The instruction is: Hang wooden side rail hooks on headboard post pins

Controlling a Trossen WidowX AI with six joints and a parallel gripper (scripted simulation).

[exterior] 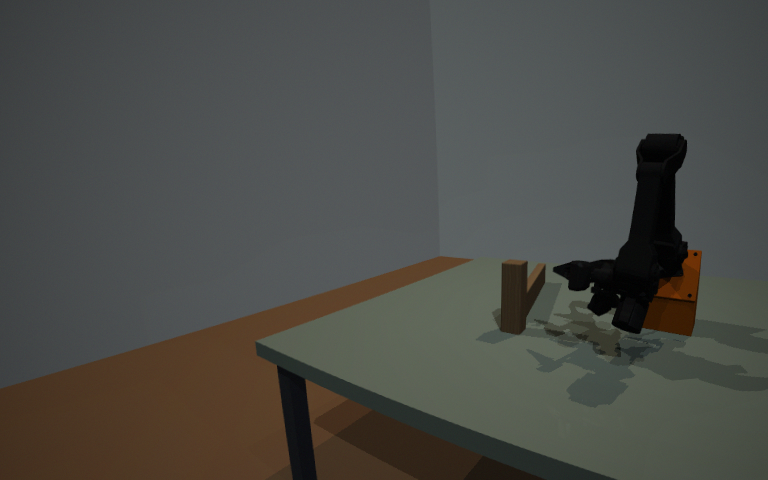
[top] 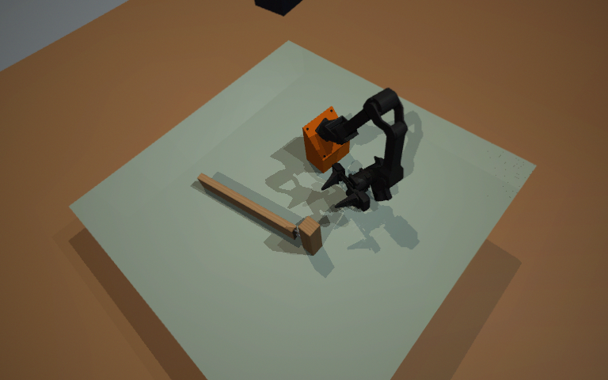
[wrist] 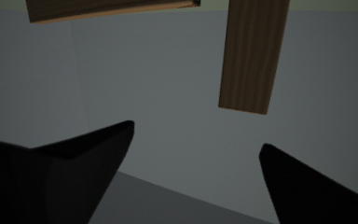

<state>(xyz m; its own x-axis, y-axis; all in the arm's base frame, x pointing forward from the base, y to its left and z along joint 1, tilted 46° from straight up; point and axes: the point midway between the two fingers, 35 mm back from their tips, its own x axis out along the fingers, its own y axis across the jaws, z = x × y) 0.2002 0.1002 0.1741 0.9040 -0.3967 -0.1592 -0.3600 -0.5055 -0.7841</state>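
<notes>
Now: the headboard post 12 cm ahead of my gripper tip, 1 cm to the left of it and 9 cm below it.
</notes>
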